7 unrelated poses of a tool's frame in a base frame.
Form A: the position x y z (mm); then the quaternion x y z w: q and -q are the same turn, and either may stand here.
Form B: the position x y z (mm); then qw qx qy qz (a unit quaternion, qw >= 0). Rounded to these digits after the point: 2 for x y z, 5 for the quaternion.
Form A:
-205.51, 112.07, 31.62, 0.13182, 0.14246, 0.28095, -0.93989
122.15, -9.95, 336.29, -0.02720, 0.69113, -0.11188, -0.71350
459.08, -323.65, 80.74, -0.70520, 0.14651, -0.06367, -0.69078
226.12, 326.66, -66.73, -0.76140, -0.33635, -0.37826, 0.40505
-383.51, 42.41, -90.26, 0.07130, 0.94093, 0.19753, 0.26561
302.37, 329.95, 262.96, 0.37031, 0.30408, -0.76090, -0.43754
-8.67, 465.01, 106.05, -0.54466, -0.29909, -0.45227, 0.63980
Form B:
-205.51, 112.07, 31.62, 0.93989, -0.13182, -0.14246, -0.28095
122.15, -9.95, 336.29, 0.71350, 0.02720, -0.69113, 0.11188
459.08, -323.65, 80.74, 0.69078, 0.70520, -0.14651, 0.06367
226.12, 326.66, -66.73, 0.40505, -0.76140, -0.33635, -0.37826
-383.51, 42.41, -90.26, 0.26561, 0.07130, 0.94093, 0.19753
302.37, 329.95, 262.96, 0.43754, -0.37031, -0.30408, 0.76090
-8.67, 465.01, 106.05, 0.63980, -0.54466, -0.29909, -0.45227

